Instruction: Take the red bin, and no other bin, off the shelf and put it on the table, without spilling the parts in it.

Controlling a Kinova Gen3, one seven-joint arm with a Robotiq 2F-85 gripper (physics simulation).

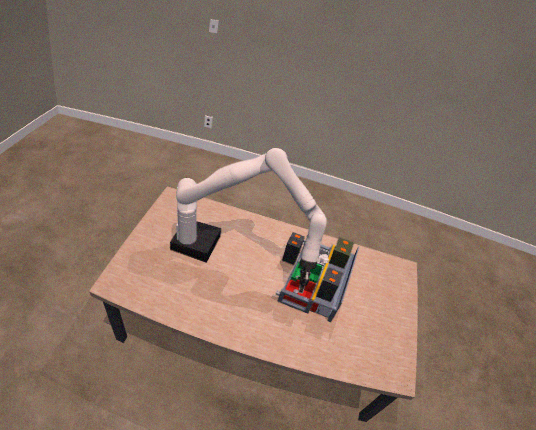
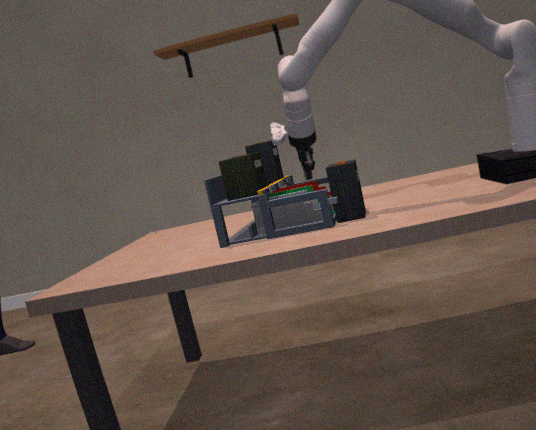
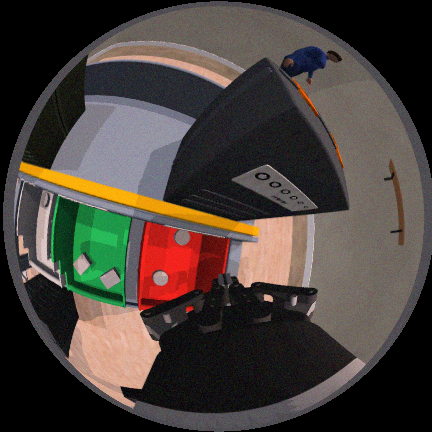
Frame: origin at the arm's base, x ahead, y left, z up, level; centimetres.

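Seen in the pictures: gripper, fingertip midpoint: [image 1: 300, 292] [image 2: 308, 178] [image 3: 224, 280]; arm's base, link origin: [image 1: 187, 238] [image 2: 530, 148].
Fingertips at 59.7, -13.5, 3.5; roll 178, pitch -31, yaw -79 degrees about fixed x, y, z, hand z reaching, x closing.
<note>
Pixels of each thing's top centre, then the offset from my fingertips to it, as dx, dy, dz. Level surfaces: height alone.
- red bin, top centre: [image 3: 187, 265] [image 2: 303, 184] [image 1: 305, 288] +1.9, +4.1, -1.1
- table, surface height: dz -9.2
- green bin, top centre: [image 3: 82, 242] [image 2: 296, 189] [image 1: 313, 270] +3.2, +16.1, -1.1
- yellow bar, top centre: [image 3: 82, 184] [image 1: 324, 270] +8.2, +15.5, +2.0
- olive box, top centre: [image 2: 239, 155] [image 1: 344, 246] +14.1, +26.2, +10.7
The red bin [image 1: 294, 289] [image 2: 302, 185] [image 3: 177, 257] sits in the front slot of the grey shelf rack [image 1: 331, 315] [image 2: 218, 217] on the table [image 1: 377, 341] [image 2: 420, 192]. Two round grey parts [image 3: 181, 237] [image 3: 160, 277] lie in it. A green bin [image 1: 311, 270] [image 2: 290, 192] [image 3: 96, 241] with two square parts sits right beside it. My gripper [image 1: 303, 285] [image 2: 308, 172] [image 3: 224, 280] is shut with its fingertips together and nothing between them. It points down at the red bin's near edge.
A yellow bar [image 1: 323, 274] [image 3: 120, 197] runs along the rack over the bins. A black box [image 1: 332, 282] [image 3: 257, 153] and an olive box [image 1: 343, 252] stand on the rack. Another black box [image 1: 293, 247] [image 2: 346, 192] stands on the table beside it. A wall shelf [image 2: 228, 36] hangs behind.
</note>
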